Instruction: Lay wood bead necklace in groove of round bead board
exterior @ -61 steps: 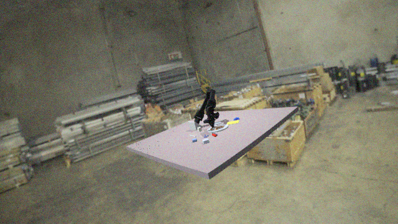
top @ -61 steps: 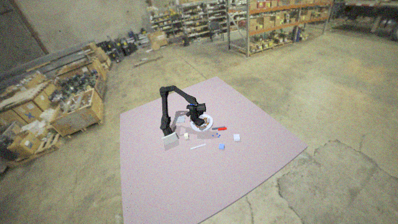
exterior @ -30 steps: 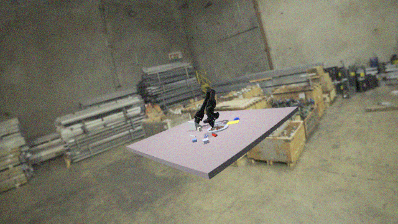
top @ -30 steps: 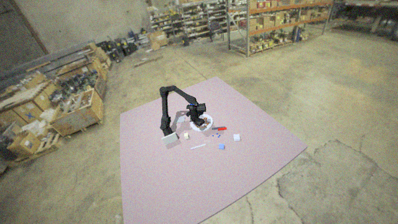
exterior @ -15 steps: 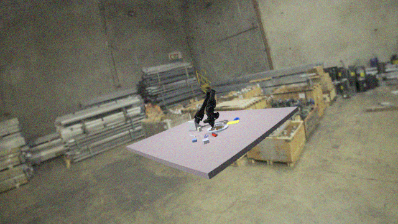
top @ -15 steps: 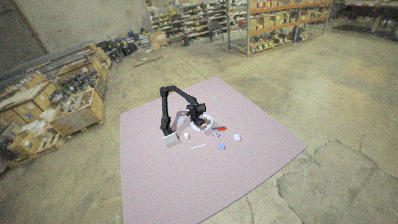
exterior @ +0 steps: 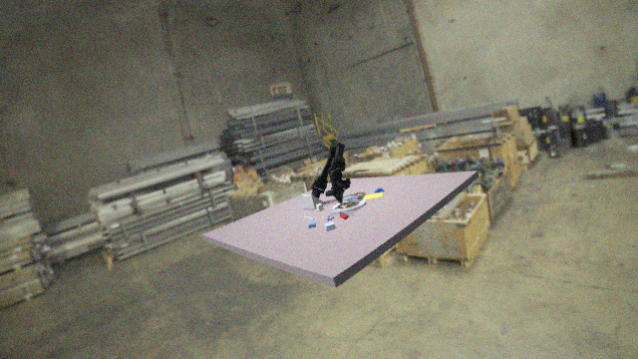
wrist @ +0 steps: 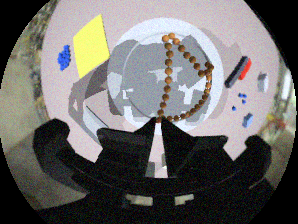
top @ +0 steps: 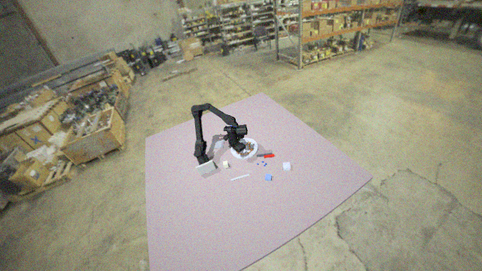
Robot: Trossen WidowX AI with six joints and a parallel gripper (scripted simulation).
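Right now the cream cube is 100 mm behind my gripper tip and 90 mm to the right of it. Round my gripper tip: white stick (50 mm behind, 210 mm to the right, 20 mm below); then grey plate (110 mm behind, 140 mm to the left, 20 mm below); then yellow sheet (90 mm ahead, 190 mm to the left, 20 mm below).
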